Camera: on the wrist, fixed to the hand. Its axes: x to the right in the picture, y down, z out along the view.
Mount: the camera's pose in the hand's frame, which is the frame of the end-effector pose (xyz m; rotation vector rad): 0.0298 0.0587 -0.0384 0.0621 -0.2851 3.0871
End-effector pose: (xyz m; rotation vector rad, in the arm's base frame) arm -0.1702 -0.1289 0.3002 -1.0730 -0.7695 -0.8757
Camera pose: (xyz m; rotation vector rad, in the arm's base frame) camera -0.1007 -0.1586 0.2908 -0.9586 1.0206 1.8920
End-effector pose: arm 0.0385 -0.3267 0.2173 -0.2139 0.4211 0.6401
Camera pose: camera 0.0117 -0.2771 0.1660 -0.6711 -0.0790 -2.5042
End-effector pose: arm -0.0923 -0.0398 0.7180 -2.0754 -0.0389 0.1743
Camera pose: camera -0.0601 -0.0988 0.6821 0.0513 -2.4751 -1.7811
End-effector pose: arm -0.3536 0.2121 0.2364 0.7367 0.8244 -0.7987
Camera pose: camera -0.3048 0.2629 0.2075 0.9254 -1.0314 1.8277
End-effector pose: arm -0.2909 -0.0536 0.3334 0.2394 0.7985 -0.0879
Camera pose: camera -0.2871 0.0131 0.2967 1.1940 -0.5712 2.6392
